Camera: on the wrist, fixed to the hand. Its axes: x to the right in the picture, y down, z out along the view.
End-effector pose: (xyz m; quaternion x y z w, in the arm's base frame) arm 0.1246 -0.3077 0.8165 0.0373 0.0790 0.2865 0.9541
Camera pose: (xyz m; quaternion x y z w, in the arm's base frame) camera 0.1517 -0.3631 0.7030 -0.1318 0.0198 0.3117 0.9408
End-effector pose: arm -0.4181 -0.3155 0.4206 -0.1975 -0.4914 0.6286 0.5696
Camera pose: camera -0.2958 -0.2779 0.4385 -0.3011 -0.5964 0.5406 0.5113
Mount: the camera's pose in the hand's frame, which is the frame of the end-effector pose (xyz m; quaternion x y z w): 0.0064 -0.0740 -0.1057 -0.1798 -0.0060 0.0167 0.9835
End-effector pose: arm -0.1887 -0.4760 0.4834 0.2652 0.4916 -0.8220 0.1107
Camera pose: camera -0.1922 -0.3474 0.4956 0.2442 0.6262 -0.7198 0.1732
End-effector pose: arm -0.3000 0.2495 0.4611 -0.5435 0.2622 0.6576 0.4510
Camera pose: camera -0.1845 0.1969 0.4371 -0.6073 0.1460 0.7047 0.3364
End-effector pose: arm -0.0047 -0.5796 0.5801 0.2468 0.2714 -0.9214 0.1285
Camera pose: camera 0.0032 -0.4600 0.5318 0.2186 0.4277 -0.8567 0.1878
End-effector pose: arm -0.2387 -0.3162 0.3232 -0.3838 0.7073 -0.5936 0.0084
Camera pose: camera -0.2532 -0.2317 0.4199 0.3707 -0.8087 0.4542 0.0466
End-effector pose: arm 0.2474 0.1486 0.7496 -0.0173 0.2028 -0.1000 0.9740
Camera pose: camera 0.1971 0.0756 0.6556 -0.1894 0.2119 -0.0455 0.9577
